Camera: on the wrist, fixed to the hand. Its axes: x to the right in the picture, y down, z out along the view.
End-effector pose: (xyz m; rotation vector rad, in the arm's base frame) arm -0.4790 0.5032 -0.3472 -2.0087 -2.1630 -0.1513
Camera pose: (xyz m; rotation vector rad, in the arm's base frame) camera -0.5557 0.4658 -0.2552 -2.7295 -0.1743 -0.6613
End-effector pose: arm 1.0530 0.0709 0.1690 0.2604 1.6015 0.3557
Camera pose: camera 0.9659 -0.0178 0.1523 1.1164 1.5413 1.8464
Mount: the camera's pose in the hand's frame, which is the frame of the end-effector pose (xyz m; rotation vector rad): -0.0126 -0.0840 -0.0923 -0.3190 0.4894 1.4213
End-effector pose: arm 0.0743 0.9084 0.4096 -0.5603 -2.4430 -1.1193
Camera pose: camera 0.0593 0.7839 0.4069 -1.5177 -0.9359 -0.7793
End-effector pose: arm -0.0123 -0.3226 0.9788 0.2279 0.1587 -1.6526
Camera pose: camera -0.0898 -0.2804 0.8897 0.3733 0.4869 -0.1311
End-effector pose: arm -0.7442 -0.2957 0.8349 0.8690 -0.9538 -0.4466
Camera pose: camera -0.6696 -0.2962 0.7341 -0.1283 -0.7879 0.7923
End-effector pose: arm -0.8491 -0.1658 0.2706 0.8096 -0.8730 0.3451
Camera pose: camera -0.7585 -0.1514 0.1851 -0.3288 -0.8741 1.5237
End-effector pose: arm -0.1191 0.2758 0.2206 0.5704 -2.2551 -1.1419
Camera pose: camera -0.0405 0.1820 0.1933 -0.7427 -1.3833 -0.4579
